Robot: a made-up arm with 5 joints.
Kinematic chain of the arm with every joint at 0, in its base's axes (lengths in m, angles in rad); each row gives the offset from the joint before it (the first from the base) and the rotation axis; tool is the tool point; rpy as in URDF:
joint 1: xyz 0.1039 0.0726 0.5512 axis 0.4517 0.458 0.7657
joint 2: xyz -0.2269 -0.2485 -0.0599 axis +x
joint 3: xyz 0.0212 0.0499 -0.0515 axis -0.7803 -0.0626 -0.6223
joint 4: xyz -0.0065 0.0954 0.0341 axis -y
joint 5: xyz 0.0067 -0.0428 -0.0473 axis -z
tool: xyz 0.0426 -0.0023 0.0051 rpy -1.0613 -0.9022 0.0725
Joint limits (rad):
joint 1: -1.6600..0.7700
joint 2: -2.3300..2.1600
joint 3: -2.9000..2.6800
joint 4: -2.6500..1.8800
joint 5: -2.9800..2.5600
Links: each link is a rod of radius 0.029 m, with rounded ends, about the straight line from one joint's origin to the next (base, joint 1, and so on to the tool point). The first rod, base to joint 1, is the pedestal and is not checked.
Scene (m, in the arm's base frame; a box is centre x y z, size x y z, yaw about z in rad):
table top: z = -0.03
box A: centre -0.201 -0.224 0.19 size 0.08 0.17 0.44 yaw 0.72
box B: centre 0.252 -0.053 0 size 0.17 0.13 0.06 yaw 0.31
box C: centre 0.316 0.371 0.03 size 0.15 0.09 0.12 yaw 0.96
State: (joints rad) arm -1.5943 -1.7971 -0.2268 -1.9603 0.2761
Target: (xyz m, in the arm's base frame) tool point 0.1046 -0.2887 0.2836
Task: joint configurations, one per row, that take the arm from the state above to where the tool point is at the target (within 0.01 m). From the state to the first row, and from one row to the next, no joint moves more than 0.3 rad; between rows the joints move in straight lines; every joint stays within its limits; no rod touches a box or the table.
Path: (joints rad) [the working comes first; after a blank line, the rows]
Joints at the target: 0.7574 -1.6897 1.6980 -2.6500 -0.9777
Straight joint move there: touches box A.

1: -1.3398 -1.5409 -0.0345 -2.0943 0.2242
2: -1.0853 -1.2847 0.1577 -2.2284 0.1723
3: -0.8308 -1.0286 0.3500 -2.3624 0.1204
4: -0.5763 -0.7724 0.5423 -2.4964 0.0685
5: -0.3219 -0.5162 0.7345 -2.6305 0.0166
6: -0.0489 -0.5130 0.8073 -2.4438 0.0261
7: 0.2241 -0.5098 0.8801 -2.2571 0.0356
8: 0.4970 -0.5066 0.9529 -2.0704 0.0452
9: 0.7700 -0.5034 1.0257 -1.8837 0.0547
10: 0.7669 -0.7999 1.1938 -2.0753 -0.2034
11: 0.7637 -1.0965 1.3619 -2.2669 -0.4615
12: 0.7606 -1.3931 1.5299 -2.4584 -0.7196
13: 0.7574 -1.6897 1.6980 -2.6500 -0.9777

